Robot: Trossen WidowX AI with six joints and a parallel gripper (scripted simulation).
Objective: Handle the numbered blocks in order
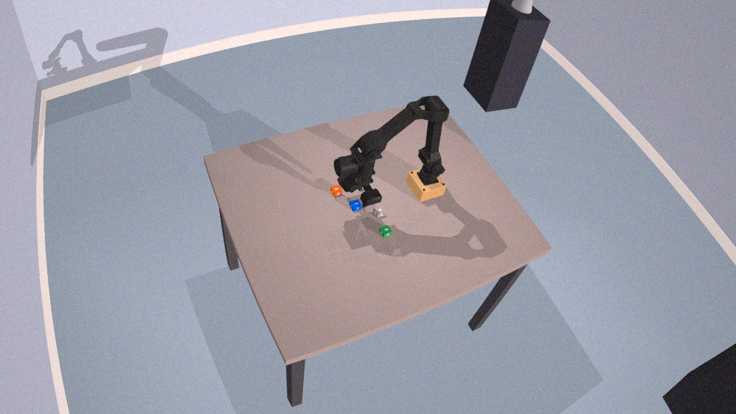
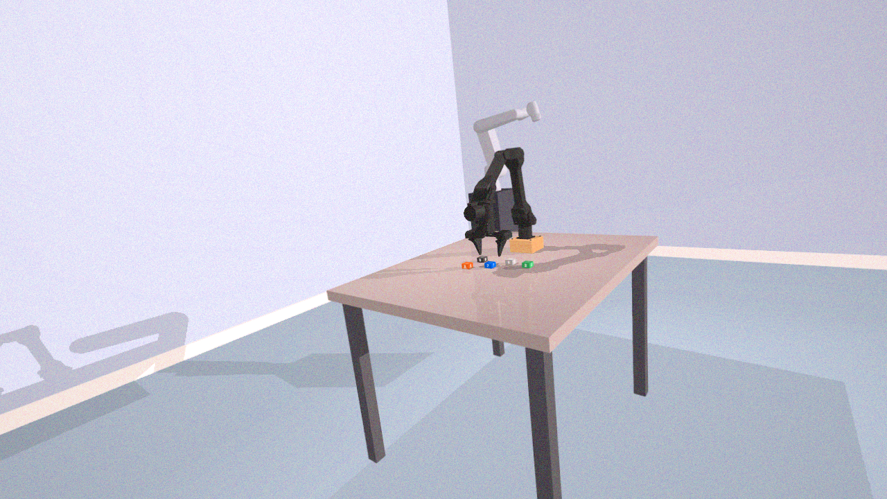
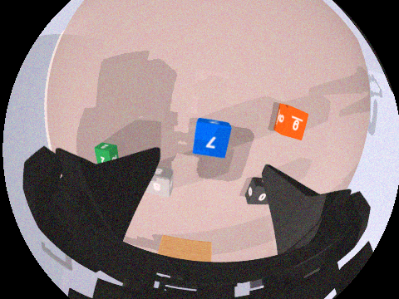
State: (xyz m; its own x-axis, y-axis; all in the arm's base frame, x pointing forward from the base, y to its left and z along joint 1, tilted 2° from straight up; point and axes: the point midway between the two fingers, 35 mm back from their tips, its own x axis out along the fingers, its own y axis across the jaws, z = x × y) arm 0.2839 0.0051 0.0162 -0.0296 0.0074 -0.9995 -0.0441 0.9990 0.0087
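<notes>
Now: the blue block 1 cm ahead of my gripper tip and 3 cm below it. Also, from my gripper tip: grey block 6 cm behind, 5 cm to the left, 3 cm below; orange block 5 cm ahead, 8 cm to the right, 3 cm below; black block 5 cm behind, 8 cm to the right, 3 cm below.
</notes>
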